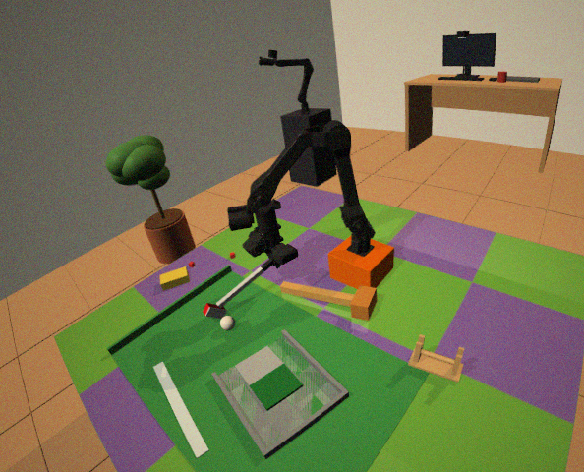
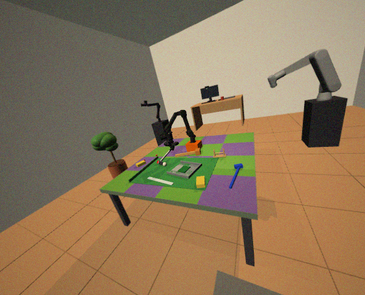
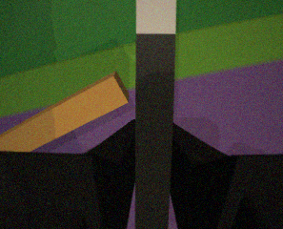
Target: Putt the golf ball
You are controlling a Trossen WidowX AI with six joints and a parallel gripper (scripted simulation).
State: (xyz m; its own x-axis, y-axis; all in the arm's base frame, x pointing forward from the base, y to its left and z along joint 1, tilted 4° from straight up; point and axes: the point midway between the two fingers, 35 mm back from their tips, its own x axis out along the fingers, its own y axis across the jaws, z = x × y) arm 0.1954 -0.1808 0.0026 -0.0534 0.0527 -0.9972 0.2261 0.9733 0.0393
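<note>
My gripper tip is 12 cm short of the red putter and 2 cm to the left of it. From my gripper tip the other things lie so: white golf ball 22 cm ahead, 5 cm below; wooden stand 2 cm ahead, 52 cm to the left, 4 cm below; white strip 47 cm ahead, 9 cm to the left, 7 cm below.
</note>
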